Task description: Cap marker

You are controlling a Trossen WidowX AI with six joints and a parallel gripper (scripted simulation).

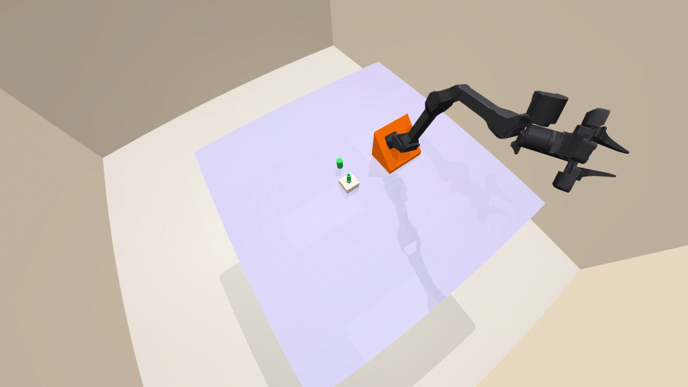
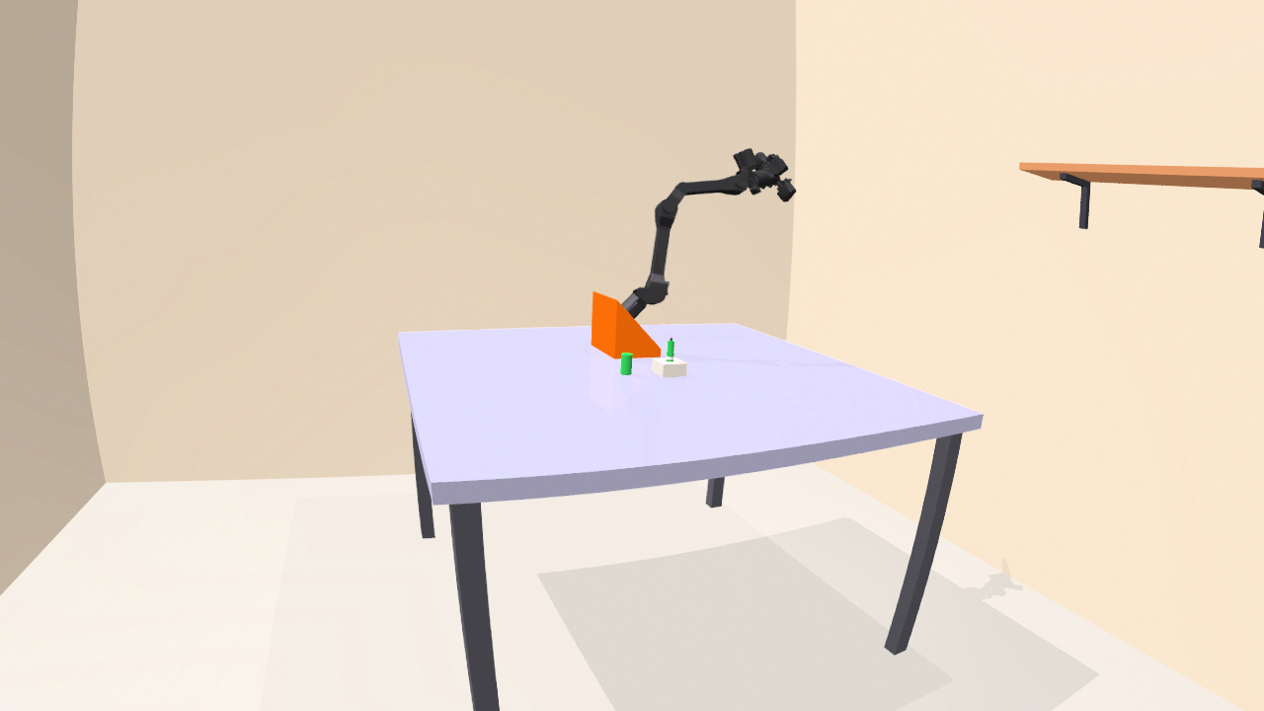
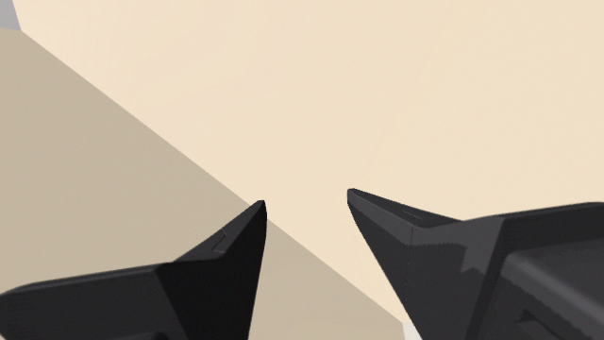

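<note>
Right now the green cap is 68 cm to the right of my gripper tip, 56 cm below it and 32 cm ahead of it. Round my gripper tip: white holder block: 57 cm to the right, 57 cm below, 34 cm ahead; green marker: 57 cm to the right, 52 cm below, 34 cm ahead.
</note>
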